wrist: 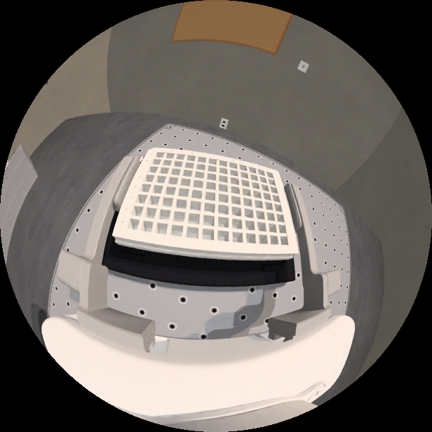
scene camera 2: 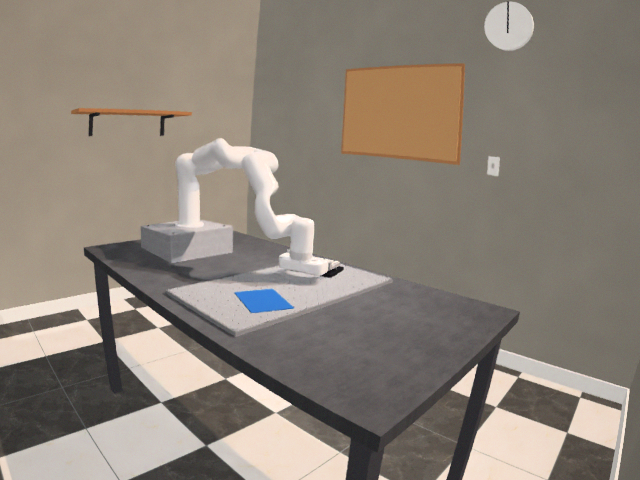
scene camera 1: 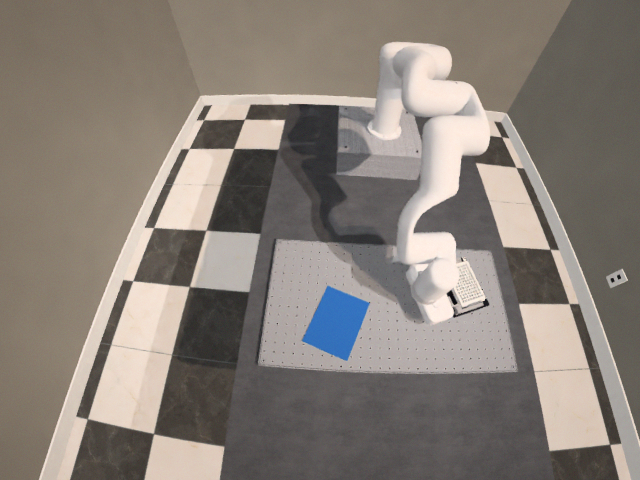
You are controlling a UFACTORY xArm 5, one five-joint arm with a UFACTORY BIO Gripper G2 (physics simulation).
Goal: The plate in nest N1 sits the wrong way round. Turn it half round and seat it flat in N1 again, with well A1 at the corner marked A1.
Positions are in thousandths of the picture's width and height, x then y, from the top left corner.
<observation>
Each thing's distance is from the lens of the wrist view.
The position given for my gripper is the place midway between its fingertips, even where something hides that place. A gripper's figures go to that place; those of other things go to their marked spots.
my gripper (wrist: 501, 397): 0.11 m
white well plate (wrist: 418, 469): 0.09 m
</observation>
